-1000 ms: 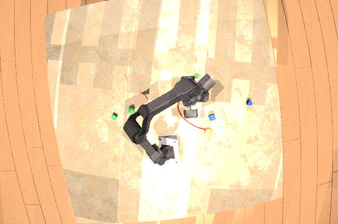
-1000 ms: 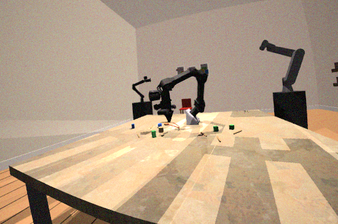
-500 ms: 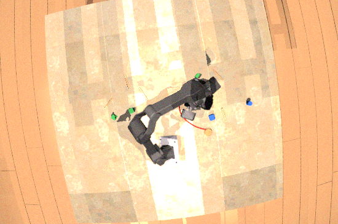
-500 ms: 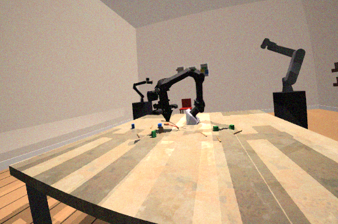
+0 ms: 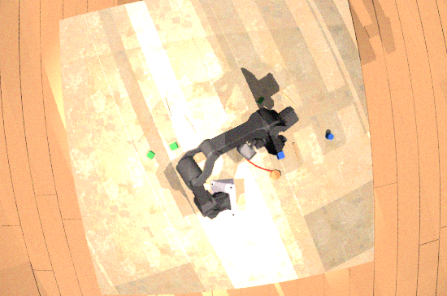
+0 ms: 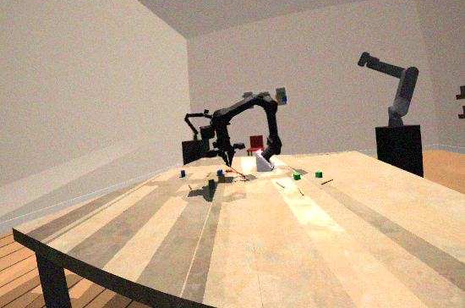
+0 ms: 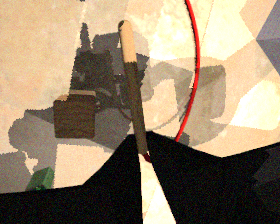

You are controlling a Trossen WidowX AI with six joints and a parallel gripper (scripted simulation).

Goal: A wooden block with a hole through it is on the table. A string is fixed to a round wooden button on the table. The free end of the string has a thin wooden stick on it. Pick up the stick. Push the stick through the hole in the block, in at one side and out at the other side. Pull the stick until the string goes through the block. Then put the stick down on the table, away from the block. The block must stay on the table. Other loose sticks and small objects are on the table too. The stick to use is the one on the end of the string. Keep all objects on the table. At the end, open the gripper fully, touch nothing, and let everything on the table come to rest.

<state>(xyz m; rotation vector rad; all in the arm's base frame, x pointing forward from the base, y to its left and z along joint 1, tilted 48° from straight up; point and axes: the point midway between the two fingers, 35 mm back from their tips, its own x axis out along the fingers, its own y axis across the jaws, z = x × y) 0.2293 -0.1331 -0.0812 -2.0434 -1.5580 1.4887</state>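
Now: the thin wooden stick 1 cm behind my gripper tip and 1 cm to the right of it. Round my gripper tip: blue cube (9 cm behind, 9 cm to the right, 5 cm below); then round wooden button (17 cm behind, 6 cm to the right, 6 cm below); then wooden block (2 cm ahead, 4 cm to the right, 5 cm below).
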